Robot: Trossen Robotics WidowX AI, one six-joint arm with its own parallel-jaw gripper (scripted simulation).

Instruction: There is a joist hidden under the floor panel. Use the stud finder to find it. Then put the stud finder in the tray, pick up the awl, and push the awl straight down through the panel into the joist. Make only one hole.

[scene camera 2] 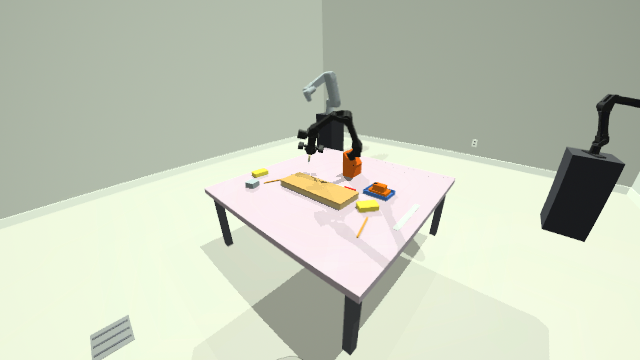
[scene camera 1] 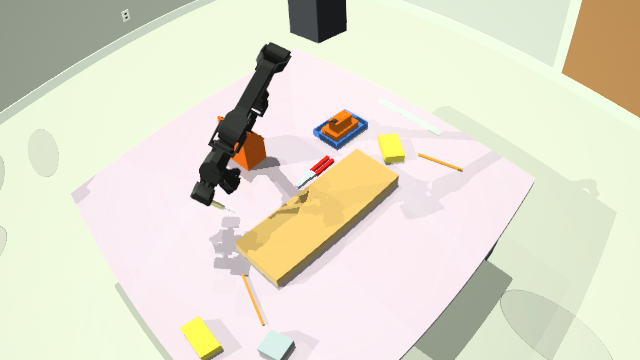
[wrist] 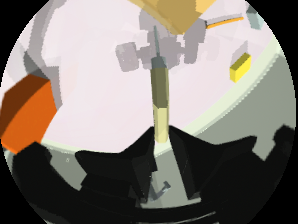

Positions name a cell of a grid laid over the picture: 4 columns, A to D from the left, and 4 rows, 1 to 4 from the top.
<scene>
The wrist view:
gripper: C3
awl: C2, held by the gripper
</scene>
